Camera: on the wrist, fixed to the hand. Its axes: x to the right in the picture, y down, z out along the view.
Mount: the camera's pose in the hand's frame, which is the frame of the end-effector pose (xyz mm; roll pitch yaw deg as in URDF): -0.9 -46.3 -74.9 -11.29 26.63 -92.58
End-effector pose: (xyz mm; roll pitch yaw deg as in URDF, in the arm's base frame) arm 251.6 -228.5 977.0 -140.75 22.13 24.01
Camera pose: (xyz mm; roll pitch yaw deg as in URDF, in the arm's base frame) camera 285.6 -226.0 1058.2 -147.98 -59.33 77.11
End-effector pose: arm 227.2 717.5 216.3 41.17 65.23 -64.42
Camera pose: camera 206.0 795.2 180.7 -90.41 20.56 139.33
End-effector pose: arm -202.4 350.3 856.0 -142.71 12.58 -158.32
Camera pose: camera -222.5 351.5 941.7 -167.09 -62.23 -87.91
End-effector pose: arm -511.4 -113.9 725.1 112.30 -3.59 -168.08
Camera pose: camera -493.5 -198.9 710.7 167.11 41.10 -78.15
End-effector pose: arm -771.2 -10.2 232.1 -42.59 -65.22 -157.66
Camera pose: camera -823.1 60.1 221.3 56.02 -4.50 96.87
